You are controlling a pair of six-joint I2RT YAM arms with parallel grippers.
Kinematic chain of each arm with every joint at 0, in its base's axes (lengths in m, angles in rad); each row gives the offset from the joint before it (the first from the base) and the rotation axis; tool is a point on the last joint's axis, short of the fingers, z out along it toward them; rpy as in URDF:
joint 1: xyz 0 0 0.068 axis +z
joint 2: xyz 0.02 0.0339 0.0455 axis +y
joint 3: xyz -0.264 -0.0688 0 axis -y
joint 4: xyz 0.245 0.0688 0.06 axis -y
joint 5: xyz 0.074 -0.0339 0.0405 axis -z
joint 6: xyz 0.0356 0 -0.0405 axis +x
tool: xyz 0 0 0 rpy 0 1.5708 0
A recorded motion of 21 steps. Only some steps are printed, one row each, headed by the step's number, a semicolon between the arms.
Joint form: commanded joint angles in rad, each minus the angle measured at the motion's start. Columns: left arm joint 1, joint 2, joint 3, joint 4, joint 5, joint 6; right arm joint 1, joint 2, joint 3, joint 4, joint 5, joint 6.
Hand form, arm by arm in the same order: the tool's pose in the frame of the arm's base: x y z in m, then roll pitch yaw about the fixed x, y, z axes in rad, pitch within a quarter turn. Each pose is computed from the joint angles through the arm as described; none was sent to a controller.
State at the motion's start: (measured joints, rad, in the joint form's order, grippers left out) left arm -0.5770 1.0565 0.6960 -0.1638 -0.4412 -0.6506; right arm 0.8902 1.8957 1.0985 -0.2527 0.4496 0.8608
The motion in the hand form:
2: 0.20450 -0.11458 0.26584 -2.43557 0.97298 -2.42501; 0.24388 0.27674 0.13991 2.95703 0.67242 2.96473
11: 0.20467 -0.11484 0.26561 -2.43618 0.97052 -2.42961; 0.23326 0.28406 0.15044 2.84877 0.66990 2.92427
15: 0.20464 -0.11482 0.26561 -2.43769 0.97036 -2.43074; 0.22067 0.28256 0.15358 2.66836 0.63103 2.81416
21: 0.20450 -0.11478 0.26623 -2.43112 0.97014 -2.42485; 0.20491 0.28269 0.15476 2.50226 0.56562 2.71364
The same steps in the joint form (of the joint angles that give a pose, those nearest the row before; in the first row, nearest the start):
2: 0.0015 -0.0024 0.0110 0.0177 0.0009 0.0094; 0.0015 -0.0138 -0.0163 0.0164 0.0153 0.0136
11: 0.0016 -0.0011 0.0112 0.0177 0.0057 0.0094; 0.0338 -0.0526 -0.0343 0.0576 -0.0158 0.0426
15: 0.0016 -0.0011 0.0115 0.0166 0.0056 0.0094; 0.0541 -0.1067 -0.1139 0.1739 -0.0732 0.1177
21: 0.0014 -0.0026 0.0122 0.0172 0.0056 0.0079; 0.0866 -0.1529 -0.1924 0.2906 -0.1180 0.2164

